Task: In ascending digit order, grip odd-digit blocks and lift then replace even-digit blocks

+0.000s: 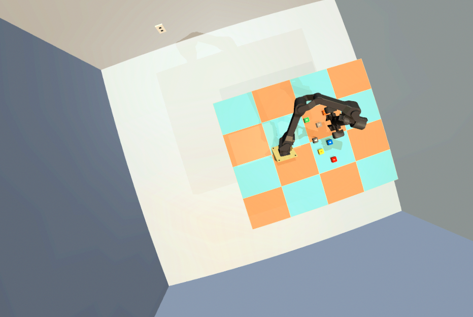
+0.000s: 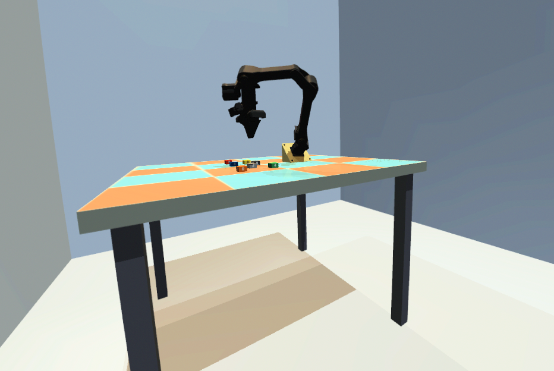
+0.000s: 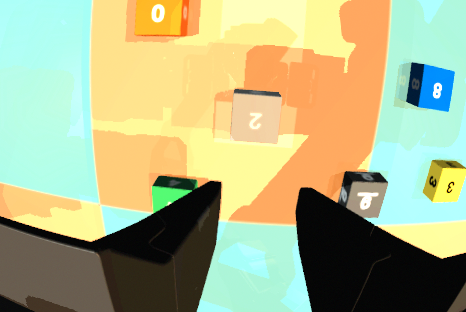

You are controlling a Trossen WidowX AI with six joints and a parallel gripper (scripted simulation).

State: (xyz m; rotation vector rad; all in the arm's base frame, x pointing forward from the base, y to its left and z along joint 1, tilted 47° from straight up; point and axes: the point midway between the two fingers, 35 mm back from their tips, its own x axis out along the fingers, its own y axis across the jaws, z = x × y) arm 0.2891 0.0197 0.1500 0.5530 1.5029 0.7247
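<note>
The yellow block is 3 cm behind my gripper tip, 18 cm to the right of it and 11 cm below it. The rest, counted from my gripper tip: dark grey block 5 cm behind, 10 cm to the right, 11 cm below; blue block 5 cm ahead, 13 cm to the right, 11 cm below; green block 8 cm behind, 5 cm to the left, 11 cm below.
</note>
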